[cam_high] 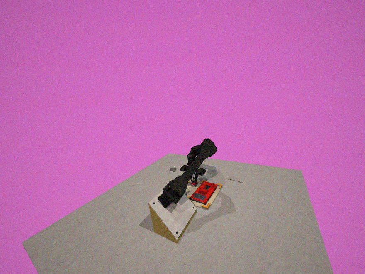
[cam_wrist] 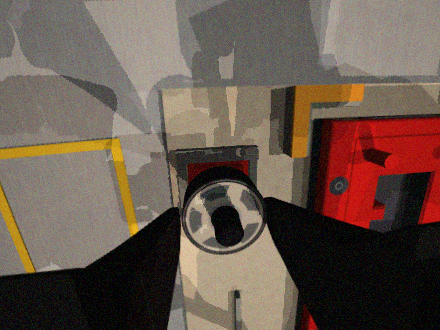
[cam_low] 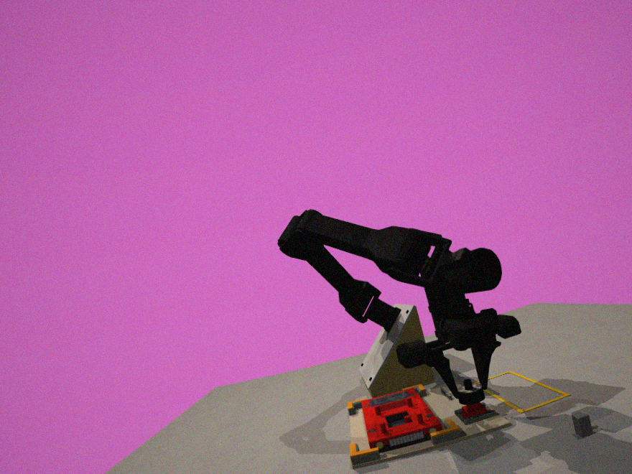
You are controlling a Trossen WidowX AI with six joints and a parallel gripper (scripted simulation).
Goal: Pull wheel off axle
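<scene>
My gripper tip is right at the black wheel. Round my gripper tip: thin grey bar (170 mm ahead, 260 mm to the right, 40 mm below).
</scene>
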